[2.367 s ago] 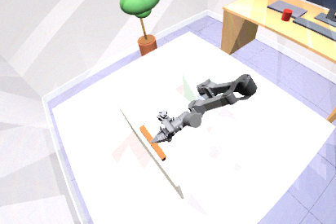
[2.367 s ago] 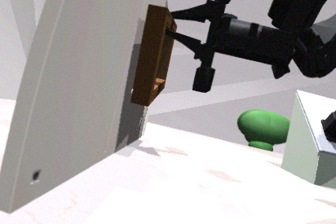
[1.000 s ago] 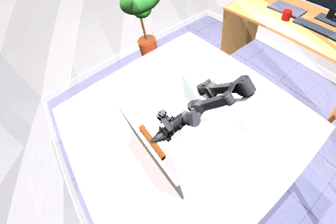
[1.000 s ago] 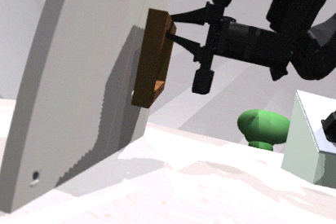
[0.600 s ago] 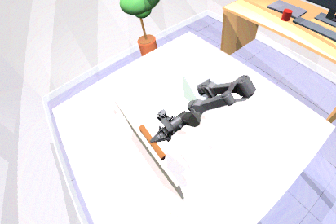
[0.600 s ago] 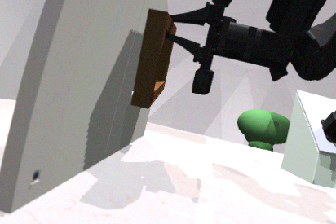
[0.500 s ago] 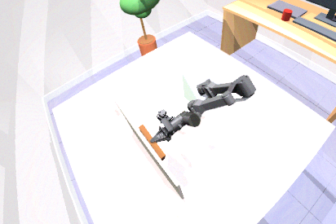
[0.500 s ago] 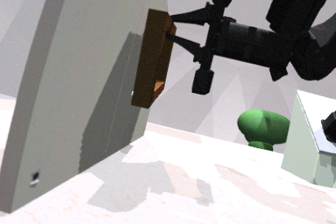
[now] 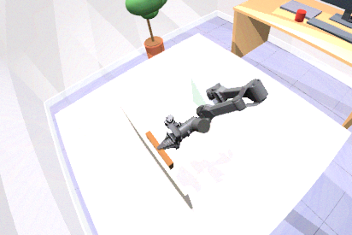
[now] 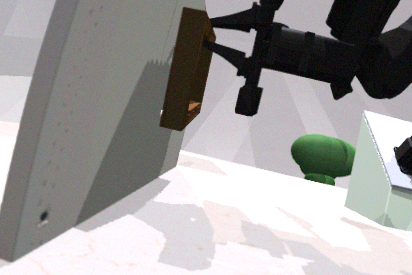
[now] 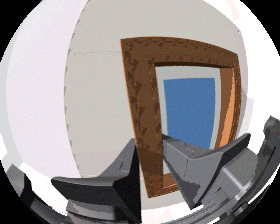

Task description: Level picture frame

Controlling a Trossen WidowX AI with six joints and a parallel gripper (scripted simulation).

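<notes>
Right now the brown picture frame is 10 mm to the right of my gripper tip and 50 mm below it. From my gripper tip the other things lie so: wall panel: 10 mm ahead, 60 mm below.
</notes>
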